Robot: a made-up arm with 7 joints.
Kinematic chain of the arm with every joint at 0, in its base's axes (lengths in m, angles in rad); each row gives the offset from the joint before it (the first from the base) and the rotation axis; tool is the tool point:
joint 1: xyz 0 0 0.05 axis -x
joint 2: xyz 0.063 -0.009 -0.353 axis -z
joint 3: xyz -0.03 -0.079 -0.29 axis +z
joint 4: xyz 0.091 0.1 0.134 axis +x
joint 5: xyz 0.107 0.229 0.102 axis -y
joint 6: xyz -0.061 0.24 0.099 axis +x
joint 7: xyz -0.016 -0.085 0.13 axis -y
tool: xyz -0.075 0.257 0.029
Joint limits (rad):
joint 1: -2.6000..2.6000
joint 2: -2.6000..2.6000
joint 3: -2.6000..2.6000
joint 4: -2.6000..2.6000
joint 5: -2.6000..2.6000
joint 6: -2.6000..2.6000
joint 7: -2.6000..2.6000
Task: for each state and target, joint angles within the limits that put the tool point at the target. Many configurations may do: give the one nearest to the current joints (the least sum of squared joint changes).
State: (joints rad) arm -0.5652 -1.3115 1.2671 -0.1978 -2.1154 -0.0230 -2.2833
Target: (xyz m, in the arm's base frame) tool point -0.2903 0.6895 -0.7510
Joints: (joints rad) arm -1.3608 -1.6327 1.4514 -0.4021 -2.3690 0.1358 -2.3526
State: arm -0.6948 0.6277 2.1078 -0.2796 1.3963 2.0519 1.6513
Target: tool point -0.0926 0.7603 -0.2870
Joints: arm -0.7469 1.2706 1.5412 -0.5971 1.9129 2.0401 1.5431
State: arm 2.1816 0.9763 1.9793 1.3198 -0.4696 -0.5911 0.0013
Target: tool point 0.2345 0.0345 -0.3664
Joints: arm 2.0697 1.5043 1.5927 0.8408 -0.9633 -0.3541 -0.1946
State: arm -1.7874 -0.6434 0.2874 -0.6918 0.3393 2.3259 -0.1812
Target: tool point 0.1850 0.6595 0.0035
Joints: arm -1.2254 -0.1390 -0.4139 -0.8409 0.4995 2.6000 -0.3421
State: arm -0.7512 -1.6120 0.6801 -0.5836 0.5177 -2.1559 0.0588
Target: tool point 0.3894 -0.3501 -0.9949
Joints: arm -0.1892 -2.1819 1.5214 -0.7413 0.4546 -1.3985 -0.2385
